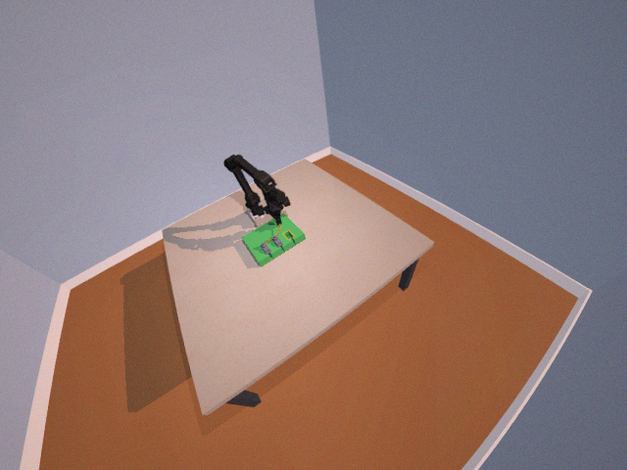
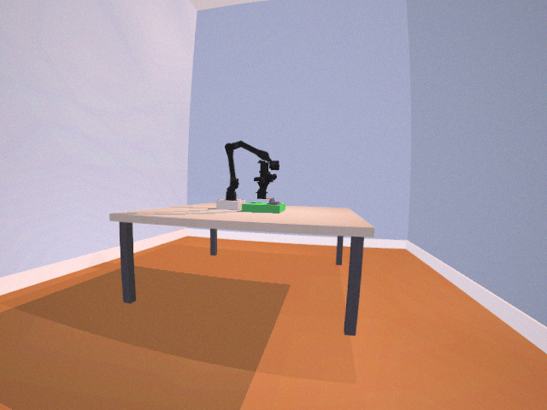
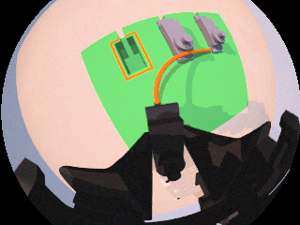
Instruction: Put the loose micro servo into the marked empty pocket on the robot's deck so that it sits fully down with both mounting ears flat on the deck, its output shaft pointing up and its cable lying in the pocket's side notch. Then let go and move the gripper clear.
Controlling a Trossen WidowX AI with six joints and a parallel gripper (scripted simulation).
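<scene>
Right now my gripper tip is 8 cm to the left of the green deck and 10 cm above it.
</scene>
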